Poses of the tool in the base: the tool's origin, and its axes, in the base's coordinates. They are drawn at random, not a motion.
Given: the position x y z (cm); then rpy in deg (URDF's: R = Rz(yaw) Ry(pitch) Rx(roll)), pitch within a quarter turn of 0, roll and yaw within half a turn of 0.
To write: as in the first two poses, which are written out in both.
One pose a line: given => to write
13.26, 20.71, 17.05, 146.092, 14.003, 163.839 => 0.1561, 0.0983, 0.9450, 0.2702, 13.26, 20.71, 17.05
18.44, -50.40, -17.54, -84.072, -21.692, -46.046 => 0.6221, -0.6599, 0.1286, -0.4013, 18.44, -50.40, -17.54
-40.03, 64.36, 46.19, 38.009, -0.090, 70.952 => 0.7698, 0.2656, 0.1884, 0.5489, -40.03, 64.36, 46.19
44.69, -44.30, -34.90, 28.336, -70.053, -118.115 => 0.5287, -0.3742, -0.4580, -0.6087, 44.69, -44.30, -34.90
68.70, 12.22, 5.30, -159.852, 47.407, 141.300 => 0.3204, 0.3651, 0.8273, -0.2823, 68.70, 12.22, 5.30
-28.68, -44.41, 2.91, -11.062, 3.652, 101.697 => 0.6257, -0.0854, -0.0547, 0.7734, -28.68, -44.41, 2.91
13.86, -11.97, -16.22, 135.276, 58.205, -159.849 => 0.3847, -0.3236, 0.7632, 0.4060, 13.86, -11.97, -16.22
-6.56, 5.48, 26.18, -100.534, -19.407, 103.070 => 0.4934, -0.3872, -0.6605, 0.4127, -6.56, 5.48, 26.18
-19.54, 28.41, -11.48, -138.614, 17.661, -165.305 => 0.1871, -0.0644, 0.9237, -0.3279, -19.54, 28.41, -11.48
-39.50, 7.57, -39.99, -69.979, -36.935, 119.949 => 0.5461, -0.0475, -0.6008, 0.5819, -39.50, 7.57, -39.99
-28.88, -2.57, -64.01, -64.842, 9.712, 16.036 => 0.8265, -0.5390, -0.0038, 0.1623, -28.88, -2.57, -64.01
